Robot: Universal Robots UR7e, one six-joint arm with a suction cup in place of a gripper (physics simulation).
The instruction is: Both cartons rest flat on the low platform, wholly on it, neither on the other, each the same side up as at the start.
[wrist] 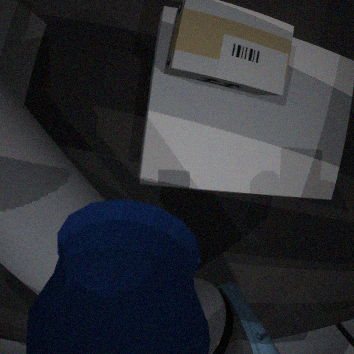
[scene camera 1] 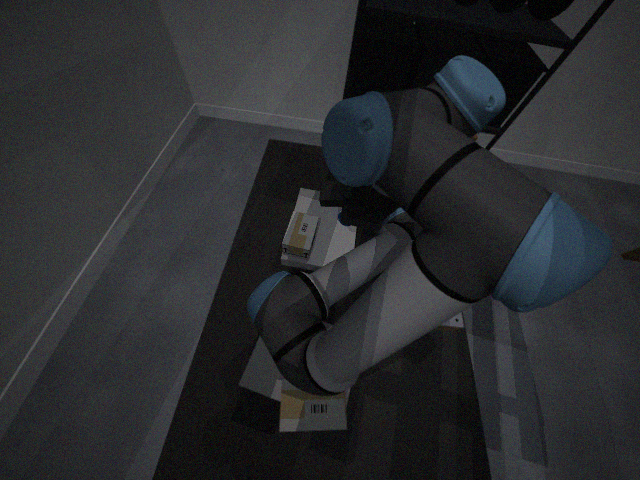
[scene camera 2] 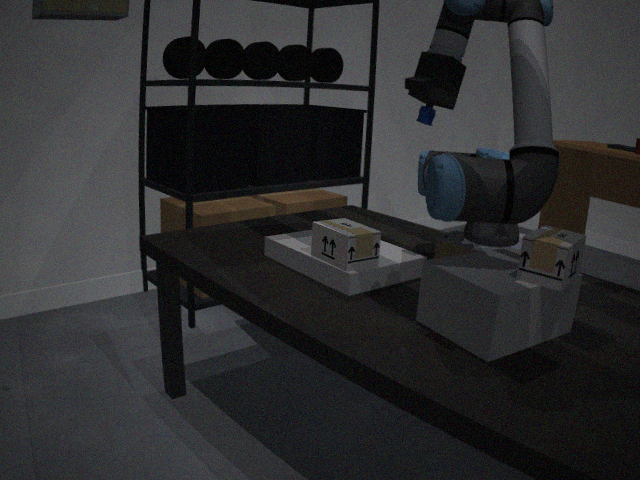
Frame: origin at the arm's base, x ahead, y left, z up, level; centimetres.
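Where they show: hand at its tool point: (wrist: 126,258) (scene camera 2: 424,122); arm's base at its link origin: (scene camera 2: 491,237).
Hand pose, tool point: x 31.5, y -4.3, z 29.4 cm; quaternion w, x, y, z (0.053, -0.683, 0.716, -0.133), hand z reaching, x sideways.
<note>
Each offset is from my tool point to the top centre of the thing. Level surfaces: height alone.
One white carton with tan tape {dz -23.7, dx +9.8, dy -11.5 cm} (scene camera 1: 301,233) (scene camera 2: 330,245) (wrist: 255,65) rests flat on the low white platform {dz -31.3, dx +1.8, dy -18.5 cm} (scene camera 1: 336,245) (scene camera 2: 310,267) (wrist: 220,145), near one side, its printed arrows pointing up. The other carton {dz -16.3, dx +4.7, dy +34.1 cm} (scene camera 1: 328,413) (scene camera 2: 540,253) sits upright on the taller grey-white block {dz -24.1, dx +6.7, dy +25.6 cm} (scene camera 1: 260,369) (scene camera 2: 457,304), at its right edge in the second scene view; the arm hides part of it in the first. My blue suction cup (scene camera 1: 343,219) (scene camera 2: 426,115) (wrist: 127,240) is open, holding nothing. It hangs tilted in the air, well above the table and beside the low platform.
The dark table {dz -36.1 cm} (scene camera 1: 211,330) (scene camera 2: 222,250) bears both supports and the arm's base (scene camera 2: 491,233). The folded arm spans over the table in the first scene view. A black shelf rack (scene camera 2: 370,129) with dark round objects and brown boxes (scene camera 2: 310,198) stands behind; a wooden desk (scene camera 2: 563,191) stands at right.
</note>
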